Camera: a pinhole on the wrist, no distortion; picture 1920 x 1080 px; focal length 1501.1 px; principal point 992.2 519.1 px. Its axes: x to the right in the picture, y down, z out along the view. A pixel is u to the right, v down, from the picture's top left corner.
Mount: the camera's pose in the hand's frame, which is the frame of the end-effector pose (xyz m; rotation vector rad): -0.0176 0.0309 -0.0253 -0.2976 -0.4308 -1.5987
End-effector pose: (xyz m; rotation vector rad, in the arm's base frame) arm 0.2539 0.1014 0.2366 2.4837 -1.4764 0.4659
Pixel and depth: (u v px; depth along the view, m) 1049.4 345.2 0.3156
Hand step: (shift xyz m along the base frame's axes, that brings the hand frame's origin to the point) -0.1358 -0.1027 -0.2643
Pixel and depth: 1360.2 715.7 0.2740
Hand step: -0.0430 -0.1246 -0.2339
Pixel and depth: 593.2 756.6 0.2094
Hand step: -0.1274 -0.1339 -0.1240
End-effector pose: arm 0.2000 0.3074 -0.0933 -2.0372 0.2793 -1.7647
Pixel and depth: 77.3 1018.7 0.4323
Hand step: 0.3284 -0.4038 -0.1227
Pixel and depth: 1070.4 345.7 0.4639
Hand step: 0.3949 -0.0765 -0.2285
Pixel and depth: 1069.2 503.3 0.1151
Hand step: 0.0831 -0.0421 -0.0661
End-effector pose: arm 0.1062 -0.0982 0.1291 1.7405 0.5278 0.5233
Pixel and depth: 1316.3 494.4 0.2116
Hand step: 0.0853 -0.1828 0.0401
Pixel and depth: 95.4 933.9 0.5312
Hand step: 0.3274 -0.2954 0.4705
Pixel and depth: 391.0 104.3 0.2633
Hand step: 0.0326 -0.2328 0.1984
